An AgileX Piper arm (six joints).
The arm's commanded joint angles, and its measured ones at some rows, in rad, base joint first. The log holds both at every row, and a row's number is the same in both.
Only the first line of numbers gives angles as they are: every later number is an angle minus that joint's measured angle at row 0.
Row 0, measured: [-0.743, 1.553, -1.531, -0.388, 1.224, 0.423]
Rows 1 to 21, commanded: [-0.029, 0.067, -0.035, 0.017, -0.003, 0.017]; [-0.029, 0.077, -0.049, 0.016, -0.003, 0.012]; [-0.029, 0.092, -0.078, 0.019, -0.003, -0.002]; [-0.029, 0.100, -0.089, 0.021, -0.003, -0.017]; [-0.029, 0.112, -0.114, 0.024, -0.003, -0.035]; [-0.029, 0.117, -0.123, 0.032, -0.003, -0.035]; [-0.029, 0.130, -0.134, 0.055, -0.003, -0.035]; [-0.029, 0.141, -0.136, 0.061, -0.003, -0.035]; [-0.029, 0.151, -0.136, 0.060, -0.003, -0.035]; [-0.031, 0.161, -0.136, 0.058, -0.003, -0.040]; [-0.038, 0.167, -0.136, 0.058, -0.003, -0.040]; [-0.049, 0.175, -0.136, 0.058, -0.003, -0.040]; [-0.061, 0.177, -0.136, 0.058, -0.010, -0.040]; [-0.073, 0.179, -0.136, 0.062, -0.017, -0.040]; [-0.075, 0.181, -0.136, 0.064, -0.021, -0.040]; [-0.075, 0.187, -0.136, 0.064, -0.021, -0.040]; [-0.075, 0.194, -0.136, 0.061, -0.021, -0.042]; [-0.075, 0.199, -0.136, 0.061, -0.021, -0.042]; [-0.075, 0.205, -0.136, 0.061, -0.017, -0.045]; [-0.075, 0.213, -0.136, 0.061, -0.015, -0.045]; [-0.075, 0.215, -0.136, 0.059, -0.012, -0.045]
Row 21, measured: [-0.074, 0.198, -0.130, 0.056, -0.008, -0.037]
